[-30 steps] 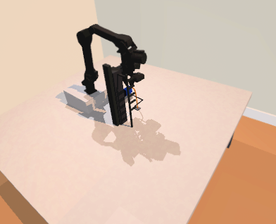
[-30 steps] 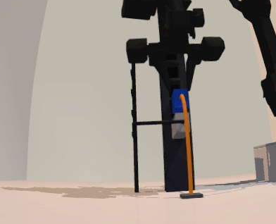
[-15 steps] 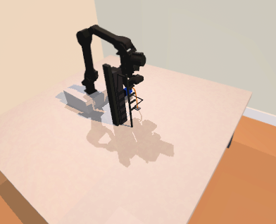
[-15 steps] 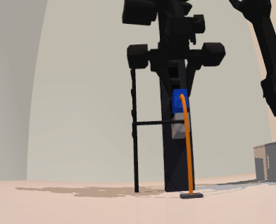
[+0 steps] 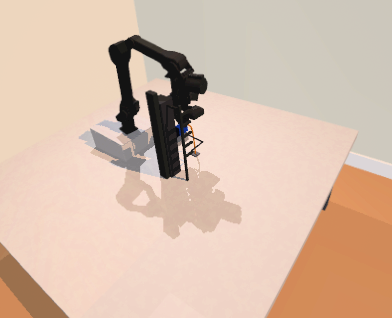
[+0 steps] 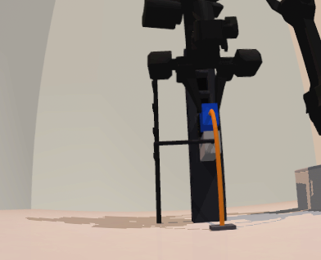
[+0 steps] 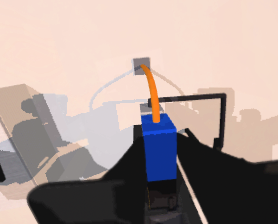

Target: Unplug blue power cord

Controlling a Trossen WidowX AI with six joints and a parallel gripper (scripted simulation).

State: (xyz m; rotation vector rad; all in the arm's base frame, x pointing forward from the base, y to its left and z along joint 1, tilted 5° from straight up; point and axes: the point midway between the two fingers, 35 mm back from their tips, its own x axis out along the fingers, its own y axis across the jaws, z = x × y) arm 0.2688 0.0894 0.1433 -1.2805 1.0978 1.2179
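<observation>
Right now my gripper tip is 3 cm to the left of the blue plug and 1 cm short of it. Also, from my gripper tip: grey foot 17 cm below, 6 cm to the left.
</observation>
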